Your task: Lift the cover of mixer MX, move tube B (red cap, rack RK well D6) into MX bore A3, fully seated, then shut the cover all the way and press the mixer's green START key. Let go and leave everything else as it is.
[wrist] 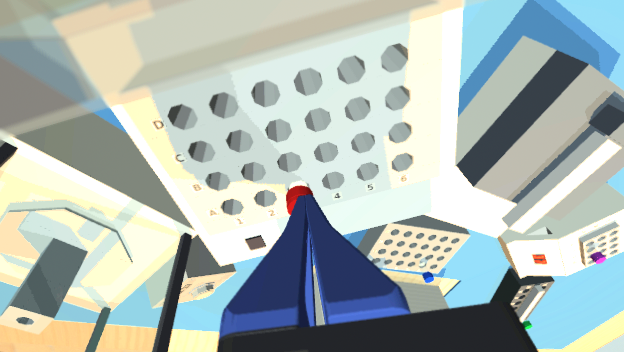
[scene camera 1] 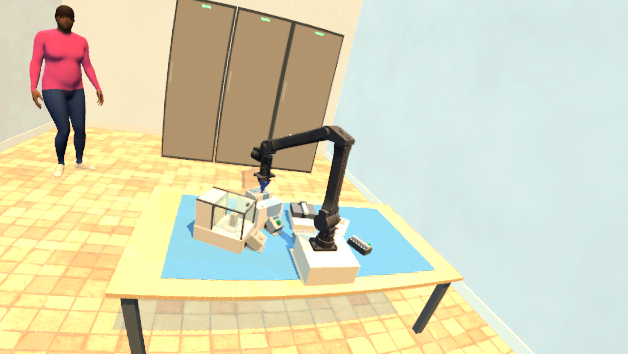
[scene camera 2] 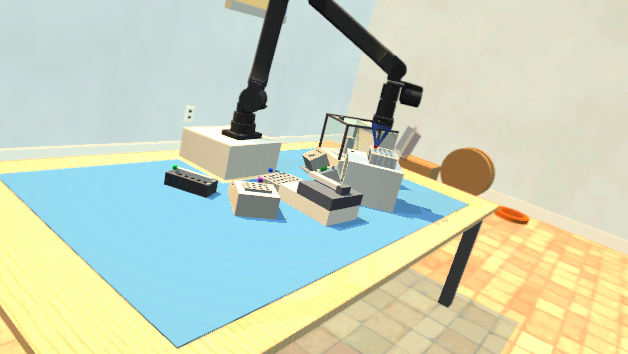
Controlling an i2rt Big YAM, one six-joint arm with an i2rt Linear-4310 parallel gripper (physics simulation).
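Frame: origin at the arm's base, x ahead, y left, z up, level; centimetres.
Seen in the pictures: gripper, between the fingertips: [wrist: 306, 204] [scene camera 1: 262, 191] [scene camera 2: 376, 145]; arm's base, origin of its link: [scene camera 1: 322, 245] [scene camera 2: 241, 136].
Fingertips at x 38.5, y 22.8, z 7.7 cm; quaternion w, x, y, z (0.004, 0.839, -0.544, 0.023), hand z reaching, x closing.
Observation:
Pixels of each thing's top centre, then the offset from my fingertips to it. "*": a spot on its surface instead.
- mixer, a spot on its surface: [wrist: 450, 75] * dz -4.8, dx +6.5, dy -6.7 cm
- red-capped tube, centre of its top: [wrist: 301, 209] [scene camera 2: 375, 145] dz +0.1, dx -0.3, dy +0.2 cm
- green key, centre of its top: [scene camera 2: 324, 166] [scene camera 1: 278, 221] dz -10.8, dx -12.4, dy -8.5 cm
- white rack, a spot on its surface: [scene camera 2: 296, 181] * dz -15.4, dx -14.2, dy -20.6 cm
- blue-capped tube, centre of its top: [wrist: 429, 280] [scene camera 2: 270, 168] dz -12.9, dx -21.0, dy -26.3 cm
- glass-walled enclosure, centre of its top: [scene camera 2: 353, 118] [scene camera 1: 236, 199] dz +3.9, dx -19.2, dy +15.7 cm
- grey-topped box, centre of its top: [wrist: 558, 199] [scene camera 2: 324, 176] [scene camera 1: 305, 207] dz -8.1, dx -1.4, dy -26.5 cm
- small white device, centre of its top: [wrist: 581, 257] [scene camera 2: 255, 182] [scene camera 1: 338, 221] dz -11.3, dx -11.3, dy -44.5 cm
- black strip rack, centre of its top: [wrist: 528, 310] [scene camera 2: 192, 172] [scene camera 1: 361, 241] dz -13.5, dx -27.7, dy -51.8 cm
The mixer [scene camera 2: 372, 185] [wrist: 450, 75] is a white box with a grid of bores. Its translucent cover [scene camera 2: 409, 142] [wrist: 280, 35] stands raised at the back. The red-capped tube [scene camera 2: 375, 147] [wrist: 298, 196] stands in bore A3, between holes 2 and 4 of row A; its depth is hard to judge. My gripper [scene camera 1: 263, 189] [scene camera 2: 376, 144] [wrist: 306, 204] is shut and empty, its tips right at the cap's near side, overlapping it in the wrist view. A green key [scene camera 1: 279, 223] [scene camera 2: 324, 169] shows on a small console; my fingers hide that area in the wrist view. A white rack [scene camera 2: 296, 181] holds a blue-capped tube [scene camera 2: 270, 170] [wrist: 428, 277].
A glass-walled enclosure [scene camera 1: 220, 237] [scene camera 2: 325, 131] stands beside the mixer. A grey-topped box [scene camera 1: 302, 210] [scene camera 2: 330, 196] is on its other side. A small white device [scene camera 2: 255, 206] and a black strip rack [scene camera 1: 360, 246] [scene camera 2: 190, 184] stand farther off. A person [scene camera 1: 62, 60] stands beyond the table.

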